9 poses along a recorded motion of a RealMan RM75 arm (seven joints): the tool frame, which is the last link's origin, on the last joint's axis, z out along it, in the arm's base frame.
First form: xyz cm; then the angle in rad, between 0 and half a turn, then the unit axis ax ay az.
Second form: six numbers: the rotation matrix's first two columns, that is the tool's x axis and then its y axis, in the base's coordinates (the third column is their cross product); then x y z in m. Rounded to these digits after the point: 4 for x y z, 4 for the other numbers.
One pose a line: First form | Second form
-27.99, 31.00, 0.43, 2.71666, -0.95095, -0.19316, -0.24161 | 0.8171, 0.2514, 0.5187, 0.4506, -0.8398, -0.3029, -0.2799, 0.3100, 0.0043
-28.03, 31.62, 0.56, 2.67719, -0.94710, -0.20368, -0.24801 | 0.8049, 0.2543, 0.5361, 0.4765, -0.8155, -0.3285, -0.2803, 0.3162, 0.0056
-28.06, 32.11, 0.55, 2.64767, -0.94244, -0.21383, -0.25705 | 0.7898, 0.2571, 0.5569, 0.5008, -0.7945, -0.3434, -0.2806, 0.3211, 0.0055
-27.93, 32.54, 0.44, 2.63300, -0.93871, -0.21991, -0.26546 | 0.7774, 0.2575, 0.5739, 0.5160, -0.7828, -0.3477, -0.2793, 0.3254, 0.0044
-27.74, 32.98, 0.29, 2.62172, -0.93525, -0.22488, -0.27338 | 0.7659, 0.2570, 0.5893, 0.5287, -0.7734, -0.3498, -0.2774, 0.3298, 0.0029
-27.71, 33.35, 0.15, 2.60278, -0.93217, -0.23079, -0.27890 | 0.7565, 0.2567, 0.6016, 0.5429, -0.7593, -0.3587, -0.2771, 0.3335, 0.0015
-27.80, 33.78, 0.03, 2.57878, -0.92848, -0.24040, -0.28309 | 0.7454, 0.2609, 0.6134, 0.5630, -0.7391, -0.3698, -0.2780, 0.3378, 0.0003
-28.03, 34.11, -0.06, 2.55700, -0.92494, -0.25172, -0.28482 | 0.7350, 0.2698, 0.6220, 0.5842, -0.7177, -0.3790, -0.2803, 0.3411, -0.0006
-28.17, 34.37, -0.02, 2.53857, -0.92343, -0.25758, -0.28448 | 0.7314, 0.2724, 0.6251, 0.5951, -0.7026, -0.3901, -0.2817, 0.3437, -0.0002
